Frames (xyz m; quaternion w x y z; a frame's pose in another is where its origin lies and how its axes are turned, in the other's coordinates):
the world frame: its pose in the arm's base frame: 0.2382 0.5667 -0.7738 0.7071 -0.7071 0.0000 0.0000
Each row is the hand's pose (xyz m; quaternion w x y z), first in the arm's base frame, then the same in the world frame.
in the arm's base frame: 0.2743 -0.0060 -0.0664 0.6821 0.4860 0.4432 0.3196
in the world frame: 0.0361 -0.7074 -0.5727 0.1387 0.8260 0.0874 0.5394
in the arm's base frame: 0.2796 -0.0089 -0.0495 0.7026 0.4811 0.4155 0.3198
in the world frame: 0.0414 -0.7243 -0.5756 0.1566 0.8370 0.0677 0.5199
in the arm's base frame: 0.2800 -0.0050 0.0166 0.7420 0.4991 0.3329 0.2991
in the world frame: 0.0418 -0.7904 -0.5717 0.1718 0.8776 0.0239 0.4469
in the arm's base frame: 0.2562 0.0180 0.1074 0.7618 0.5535 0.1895 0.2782
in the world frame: 0.0180 -0.8812 -0.5487 0.1473 0.9301 -0.0627 0.3307
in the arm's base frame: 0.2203 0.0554 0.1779 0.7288 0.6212 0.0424 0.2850
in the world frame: -0.0179 -0.9517 -0.5113 0.0761 0.9546 -0.1715 0.2315
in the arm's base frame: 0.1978 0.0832 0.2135 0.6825 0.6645 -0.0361 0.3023
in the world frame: -0.0404 -0.9873 -0.4835 0.0127 0.9524 -0.2393 0.1882
